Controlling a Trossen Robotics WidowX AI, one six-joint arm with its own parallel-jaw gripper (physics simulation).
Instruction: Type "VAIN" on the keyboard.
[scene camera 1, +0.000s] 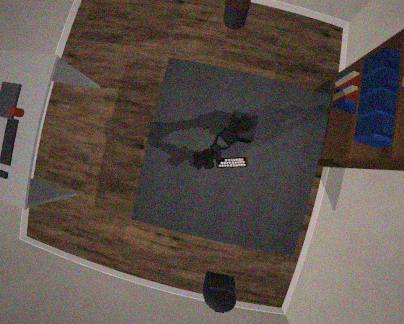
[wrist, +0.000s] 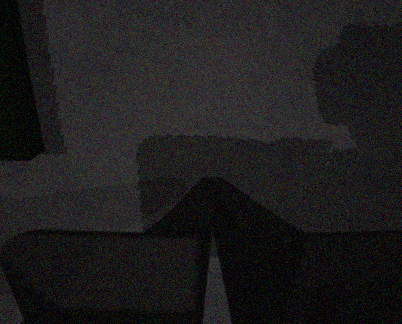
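Seen in the pictures: gripper, fingertip midpoint: (wrist: 211, 187); arm's base, link origin: (scene camera 1: 244, 125).
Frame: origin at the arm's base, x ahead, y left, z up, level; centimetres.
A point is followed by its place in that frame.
The keyboard (scene camera 1: 232, 162) @(y 3.5, x 24.3, z -15.0 cm), small and black with rows of white keys, lies flat on the dark mat in the scene view. My gripper (scene camera 1: 213, 158) @(y -14.8, x 27.1, z -15.8 cm) (wrist: 211, 187) @(y -14.8, x 27.1, z -15.8 cm) is shut and empty. In the scene view it is a small dark shape close to the keyboard's left end; its height and whether it touches the keyboard cannot be told. In the very dark wrist view its fingertips meet in a point above grey mat and shadows. A black straight-edged shape at the upper left there may be the keyboard; no keys or letters can be read.
The arm stands on the grey mat (scene camera 1: 215, 210) @(y 5.2, x 61.8, z -16.6 cm), with its shadows reaching left. A wooden shelf (scene camera 1: 345, 145) with blue bins (scene camera 1: 377, 122) is at the right. Dark bins stand at the top (scene camera 1: 236, 17) and bottom (scene camera 1: 220, 292). A pale table (scene camera 1: 30, 65) is at the left.
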